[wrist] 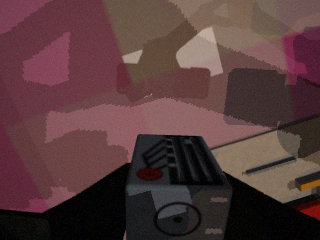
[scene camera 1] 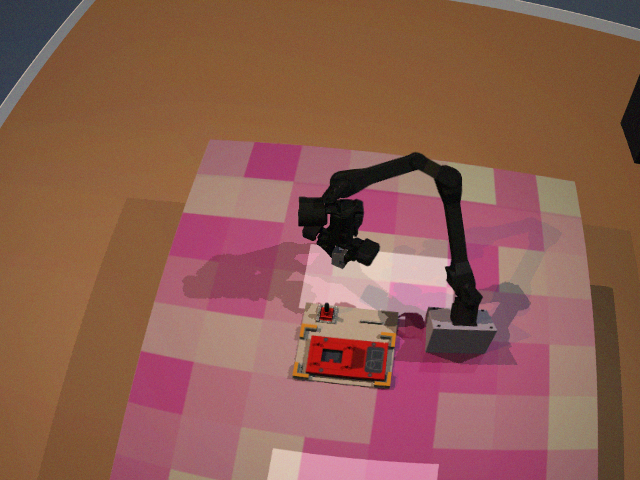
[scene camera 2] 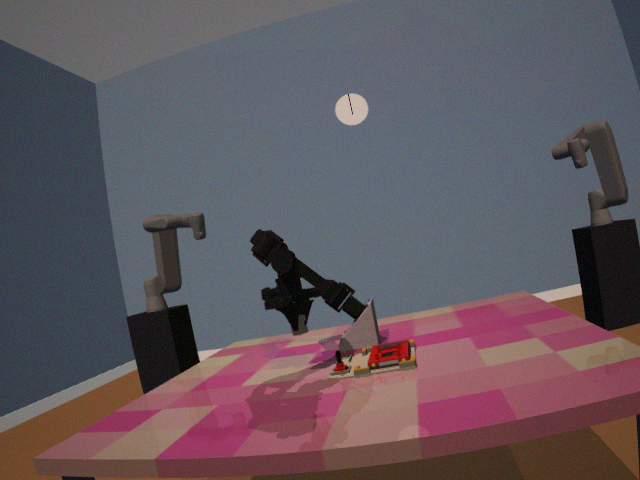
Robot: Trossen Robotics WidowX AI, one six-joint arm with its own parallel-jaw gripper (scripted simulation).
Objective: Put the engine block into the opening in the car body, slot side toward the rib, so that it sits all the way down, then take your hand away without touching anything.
Labels:
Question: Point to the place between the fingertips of the gripper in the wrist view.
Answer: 170,173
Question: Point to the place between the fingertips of the gripper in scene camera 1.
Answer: At 339,260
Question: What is the gripper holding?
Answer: A grey engine block.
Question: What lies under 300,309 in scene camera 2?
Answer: The gripper.

